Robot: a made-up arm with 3 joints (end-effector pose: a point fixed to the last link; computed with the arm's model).
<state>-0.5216 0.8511 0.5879</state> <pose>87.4 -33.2 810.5 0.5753 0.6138 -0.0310 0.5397</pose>
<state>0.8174 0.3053 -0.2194</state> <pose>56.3 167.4 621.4 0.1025 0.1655 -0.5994 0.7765</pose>
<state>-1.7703 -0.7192 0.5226</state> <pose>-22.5 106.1 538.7 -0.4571 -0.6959 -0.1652 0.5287</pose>
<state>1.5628 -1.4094 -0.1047</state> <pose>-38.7 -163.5 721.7 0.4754 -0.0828 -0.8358 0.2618</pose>
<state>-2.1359 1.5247 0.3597</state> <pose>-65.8 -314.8 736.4 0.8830 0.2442 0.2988 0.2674</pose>
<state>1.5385 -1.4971 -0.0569</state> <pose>-66.5 -180.0 718.2 0.5243 -0.0693 -0.8189 0.2229</pose>
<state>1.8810 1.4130 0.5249</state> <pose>-7.8 91.3 379.0 -0.5443 0.2160 -0.4304 0.6869</pose>
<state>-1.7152 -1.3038 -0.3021</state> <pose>22.5 80.3 580.1 -0.2683 -0.8852 0.0496 0.3767</pose>
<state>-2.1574 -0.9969 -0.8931</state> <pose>145.7 -34.1 713.1 -0.3446 -0.9332 -0.0416 0.0935</pose>
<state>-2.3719 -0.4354 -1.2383</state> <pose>141.5 -203.2 799.2 0.5591 0.8211 -0.0518 0.1027</pose>
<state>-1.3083 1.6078 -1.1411</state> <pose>-190.5 167.7 947.6 0.6268 -0.1969 -0.3371 0.6743</pose>
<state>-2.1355 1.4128 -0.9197</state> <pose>-177.7 -198.1 950.4 0.8897 0.0904 -0.2802 0.3489</pose>
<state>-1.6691 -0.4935 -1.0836</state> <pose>144.6 -66.5 828.3 0.4971 0.7906 -0.2858 0.2149</pose>
